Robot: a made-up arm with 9 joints. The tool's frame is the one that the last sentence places. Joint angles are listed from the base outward.
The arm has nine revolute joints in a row. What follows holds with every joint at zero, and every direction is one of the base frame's.
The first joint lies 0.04 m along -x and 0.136 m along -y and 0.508 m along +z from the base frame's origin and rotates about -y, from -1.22 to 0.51 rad.
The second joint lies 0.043 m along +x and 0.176 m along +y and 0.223 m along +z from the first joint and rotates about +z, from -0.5 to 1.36 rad.
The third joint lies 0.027 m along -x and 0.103 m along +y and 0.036 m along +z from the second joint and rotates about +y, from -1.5 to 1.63 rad.
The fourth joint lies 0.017 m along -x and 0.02 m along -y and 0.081 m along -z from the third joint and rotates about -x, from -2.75 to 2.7 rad.
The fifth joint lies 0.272 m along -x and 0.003 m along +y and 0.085 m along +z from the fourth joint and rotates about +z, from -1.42 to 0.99 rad.
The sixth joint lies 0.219 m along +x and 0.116 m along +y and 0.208 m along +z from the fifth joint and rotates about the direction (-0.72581, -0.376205, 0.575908), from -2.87 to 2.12 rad.
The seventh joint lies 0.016 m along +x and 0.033 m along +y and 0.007 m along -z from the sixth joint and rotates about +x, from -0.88 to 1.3 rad.
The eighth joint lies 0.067 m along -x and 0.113 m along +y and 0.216 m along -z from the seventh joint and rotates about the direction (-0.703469, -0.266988, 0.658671), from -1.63 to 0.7 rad.
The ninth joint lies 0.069 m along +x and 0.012 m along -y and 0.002 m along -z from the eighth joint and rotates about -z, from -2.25 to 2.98 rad.
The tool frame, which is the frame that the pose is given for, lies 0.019 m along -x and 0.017 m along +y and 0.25 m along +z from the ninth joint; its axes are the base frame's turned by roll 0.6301, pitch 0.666 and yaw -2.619 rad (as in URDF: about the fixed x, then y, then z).
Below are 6 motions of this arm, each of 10 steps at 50 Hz.
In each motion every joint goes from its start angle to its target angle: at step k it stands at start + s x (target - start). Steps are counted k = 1, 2, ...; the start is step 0. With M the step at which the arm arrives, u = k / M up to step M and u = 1 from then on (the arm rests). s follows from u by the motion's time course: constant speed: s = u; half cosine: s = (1 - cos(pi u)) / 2; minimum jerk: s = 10 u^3 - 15 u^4 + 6 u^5.
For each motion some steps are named. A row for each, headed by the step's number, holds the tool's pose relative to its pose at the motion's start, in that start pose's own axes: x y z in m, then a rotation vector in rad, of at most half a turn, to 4 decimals.
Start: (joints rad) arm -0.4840 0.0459 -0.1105 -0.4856 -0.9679 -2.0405 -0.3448 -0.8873 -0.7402
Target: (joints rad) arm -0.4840 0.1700 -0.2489 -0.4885 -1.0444 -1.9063 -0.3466 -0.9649 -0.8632
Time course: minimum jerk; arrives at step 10
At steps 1, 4, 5, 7, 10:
1: -0.0002 0.0000 0.0000 -0.0003 -0.0001 0.0015
4: -0.0072 -0.0002 0.0015 -0.0118 -0.0031 0.0563
5: -0.0116 -0.0004 0.0021 -0.0191 -0.0055 0.0879
7: -0.0201 -0.0012 0.0026 -0.0331 -0.0114 0.1447
10: -0.0243 -0.0017 0.0026 -0.0403 -0.0148 0.1715

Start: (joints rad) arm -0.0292 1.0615 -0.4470 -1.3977 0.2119 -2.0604 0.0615 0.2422 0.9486
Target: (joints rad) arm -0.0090 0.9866 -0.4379 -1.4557 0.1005 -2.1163 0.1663 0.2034 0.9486
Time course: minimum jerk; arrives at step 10
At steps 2, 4, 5, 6, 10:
2: -0.0036 0.0024 0.0016 -0.0119 -0.0105 -0.0060
4: -0.0194 0.0135 0.0080 -0.0652 -0.0581 -0.0317
5: -0.0304 0.0216 0.0120 -0.1026 -0.0919 -0.0489
6: -0.0413 0.0299 0.0155 -0.1399 -0.1262 -0.0653
10: -0.0601 0.0448 0.0203 -0.2047 -0.1866 -0.0920

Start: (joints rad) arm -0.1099 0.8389 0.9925 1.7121 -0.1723 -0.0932 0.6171 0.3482 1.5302
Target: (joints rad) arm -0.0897 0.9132 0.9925 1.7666 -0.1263 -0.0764 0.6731 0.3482 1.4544
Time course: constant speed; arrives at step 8
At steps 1, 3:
1: 0.0101 0.0003 0.0000 -0.0089 0.0165 0.0069
3: 0.0304 0.0008 -0.0006 -0.0262 0.0496 0.0212

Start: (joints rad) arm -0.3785 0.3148 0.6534 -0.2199 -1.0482 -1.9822 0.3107 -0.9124 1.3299
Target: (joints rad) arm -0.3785 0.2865 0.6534 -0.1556 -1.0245 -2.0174 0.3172 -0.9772 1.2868
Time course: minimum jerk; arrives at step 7
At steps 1, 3, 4, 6, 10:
1: -0.0006 0.0003 -0.0005 -0.0001 -0.0013 0.0013
3: -0.0089 0.0046 -0.0082 -0.0022 -0.0208 0.0197
4: -0.0152 0.0079 -0.0142 -0.0039 -0.0358 0.0336
6: -0.0235 0.0119 -0.0221 -0.0062 -0.0553 0.0515
10: -0.0241 0.0122 -0.0226 -0.0064 -0.0566 0.0527

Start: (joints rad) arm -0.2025 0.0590 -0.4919 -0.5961 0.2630 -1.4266 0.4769 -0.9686 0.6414
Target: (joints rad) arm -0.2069 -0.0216 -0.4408 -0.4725 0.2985 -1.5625 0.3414 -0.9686 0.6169
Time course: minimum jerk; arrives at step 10
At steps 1, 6, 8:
1: -0.0002 -0.0002 -0.0005 -0.0006 0.0014 -0.0009
6: -0.0157 -0.0172 -0.0357 -0.0457 0.1074 -0.0756
8: -0.0223 -0.0247 -0.0485 -0.0625 0.1459 -0.1063

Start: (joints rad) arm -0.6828 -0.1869 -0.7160 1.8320 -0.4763 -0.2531 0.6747 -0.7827 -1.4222
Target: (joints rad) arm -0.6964 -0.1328 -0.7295 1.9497 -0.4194 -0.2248 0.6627 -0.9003 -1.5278
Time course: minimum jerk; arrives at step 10
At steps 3, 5, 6, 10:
3: 0.0069 -0.0032 0.0031 -0.0157 0.0073 0.0115
5: 0.0213 -0.0092 0.0096 -0.0473 0.0221 0.0352
6: 0.0292 -0.0121 0.0131 -0.0640 0.0300 0.0480
10: 0.0429 -0.0167 0.0193 -0.0923 0.0433 0.0703

